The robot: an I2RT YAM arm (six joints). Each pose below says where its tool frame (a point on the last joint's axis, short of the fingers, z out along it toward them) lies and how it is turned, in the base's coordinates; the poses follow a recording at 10 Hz.
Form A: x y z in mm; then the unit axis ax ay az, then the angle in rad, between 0 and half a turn.
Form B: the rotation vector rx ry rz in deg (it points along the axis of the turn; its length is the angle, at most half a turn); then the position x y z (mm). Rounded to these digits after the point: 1 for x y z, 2 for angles.
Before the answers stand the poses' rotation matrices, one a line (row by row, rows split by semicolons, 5 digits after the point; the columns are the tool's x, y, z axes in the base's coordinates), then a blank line. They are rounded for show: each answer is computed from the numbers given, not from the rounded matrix.
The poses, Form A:
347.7 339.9 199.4 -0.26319 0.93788 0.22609 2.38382
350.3 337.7 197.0 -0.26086 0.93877 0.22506 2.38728
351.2 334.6 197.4 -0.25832 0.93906 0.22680 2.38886
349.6 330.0 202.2 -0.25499 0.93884 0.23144 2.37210
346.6 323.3 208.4 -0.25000 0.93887 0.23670 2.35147
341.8 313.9 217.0 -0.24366 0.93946 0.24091 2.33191
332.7 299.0 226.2 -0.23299 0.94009 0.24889 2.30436
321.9 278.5 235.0 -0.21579 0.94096 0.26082 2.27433
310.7 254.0 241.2 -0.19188 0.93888 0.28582 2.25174
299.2 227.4 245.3 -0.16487 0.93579 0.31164 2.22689
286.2 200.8 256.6 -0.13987 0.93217 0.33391 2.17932
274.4 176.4 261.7 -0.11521 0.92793 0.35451 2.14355
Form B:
-0.60679 -0.58153 0.54188; -0.27074 0.79217 0.54696; -0.74733 0.18518 -0.63812
-0.61110 -0.57747 0.54137; -0.26923 0.79480 0.54389; -0.74436 0.18662 -0.64118
-0.61439 -0.57467 0.54063; -0.26457 0.79559 0.54501; -0.74332 0.19182 -0.64084
-0.60654 -0.57237 0.55181; -0.25031 0.79624 0.55077; -0.75462 0.19594 -0.62623
-0.59727 -0.56806 0.56619; -0.23174 0.79806 0.55624; -0.76783 0.20102 -0.60830
-0.58941 -0.56123 0.58105; -0.21236 0.80161 0.55886; -0.77942 0.20600 -0.59166
-0.57889 -0.55055 0.60148; -0.18080 0.80595 0.56370; -0.79511 0.21757 -0.56610
-0.57023 -0.53330 0.62485; -0.13552 0.81128 0.56874; -0.81023 0.23964 -0.53488
-0.56953 -0.51564 0.64012; -0.07149 0.80688 0.58637; -0.81886 0.28820 -0.49641
-0.56626 -0.49534 0.65878; -0.00146 0.79987 0.60017; -0.82422 0.33889 -0.45366
-0.54091 -0.47889 0.69144; 0.06905 0.79402 0.60396; -0.83824 0.37443 -0.39642
-0.52148 -0.46278 0.71686; 0.13309 0.78575 0.60406; -0.84282 0.41041 -0.34816

-35.95 128.10 30.88 347.7 339.9 199.4
-35.68 128.41 30.78 350.3 337.7 197.0
-35.36 128.53 31.04 351.2 334.6 197.4
-34.66 127.60 31.46 349.6 330.0 202.2
-33.68 126.49 31.89 346.6 323.3 208.4
-32.56 125.52 32.19 341.8 313.9 217.0
-30.76 124.12 32.86 332.7 299.0 226.2
-28.12 122.62 33.99 321.9 278.5 235.0
-24.76 121.13 36.88 310.7 254.0 241.2
-21.04 119.40 39.76 299.2 227.4 245.3
-17.46 116.40 41.69 286.2 200.8 256.6
-14.15 113.96 43.54 274.4 176.4 261.7

